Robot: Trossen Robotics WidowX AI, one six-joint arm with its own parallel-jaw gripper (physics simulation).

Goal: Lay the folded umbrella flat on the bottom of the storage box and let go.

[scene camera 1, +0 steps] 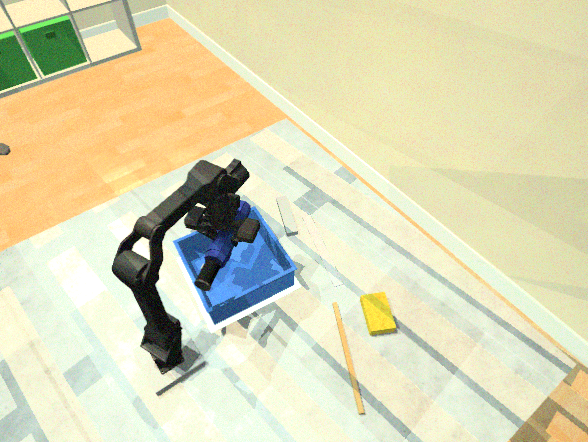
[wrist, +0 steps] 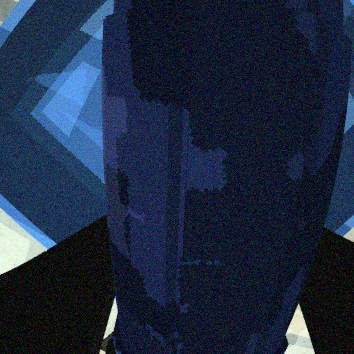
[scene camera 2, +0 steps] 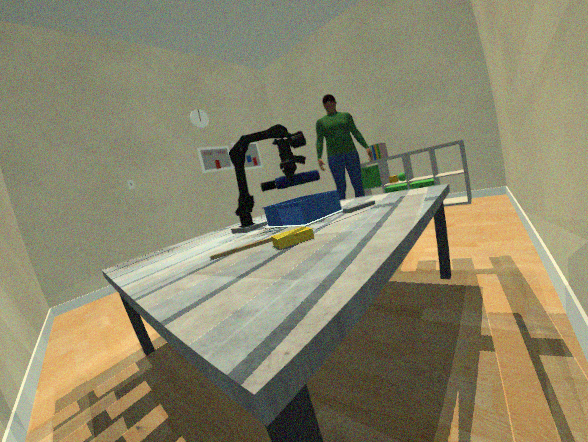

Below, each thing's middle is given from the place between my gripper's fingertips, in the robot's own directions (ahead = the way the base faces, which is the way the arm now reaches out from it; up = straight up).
Right now the blue storage box (scene camera 1: 255, 272) is 1 cm ahead of my hand, 1 cm to the left of it and 12 cm below it.
